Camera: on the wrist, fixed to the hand. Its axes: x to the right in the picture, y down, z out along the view.
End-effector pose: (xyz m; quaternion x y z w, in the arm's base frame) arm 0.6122 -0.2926 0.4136 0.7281 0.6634 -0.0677 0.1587
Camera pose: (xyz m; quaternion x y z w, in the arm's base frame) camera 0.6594 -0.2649 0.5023 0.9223 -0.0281 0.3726 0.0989
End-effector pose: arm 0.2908 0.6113 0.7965 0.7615 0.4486 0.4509 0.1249
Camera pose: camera 0.2547 0.5634 0.8817 -0.6628 0.2871 -0.6547 0.2226
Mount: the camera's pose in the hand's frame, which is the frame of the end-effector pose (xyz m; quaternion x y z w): 0.0040 0.0572 -0.0870 -0.1709 0.2637 0.6981 0.6433
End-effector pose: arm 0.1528 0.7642 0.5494 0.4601 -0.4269 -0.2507 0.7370
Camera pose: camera 0.2283 0.8273 0.5836 -0.0619 -0.3587 0.4016 0.8404
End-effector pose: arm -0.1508 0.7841 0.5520 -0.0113 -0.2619 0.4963 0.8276
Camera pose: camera -0.1573 0.8374 0.4627 -0.4624 -0.0272 0.8493 0.2531
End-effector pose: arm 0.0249 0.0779 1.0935 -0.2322 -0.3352 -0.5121 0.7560
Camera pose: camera 0.1025 0.0360 1.0380 -0.3775 0.2333 0.0798 0.8925
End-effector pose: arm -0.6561 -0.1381 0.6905 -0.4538 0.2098 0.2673 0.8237
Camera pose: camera -0.6981 -0.1864 0.6083 -0.3568 0.6234 0.6632 0.2104
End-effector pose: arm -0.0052 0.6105 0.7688 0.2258 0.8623 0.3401 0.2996
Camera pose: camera -0.0558 0.6117 0.8599 -0.6064 -0.4180 -0.6349 0.2335
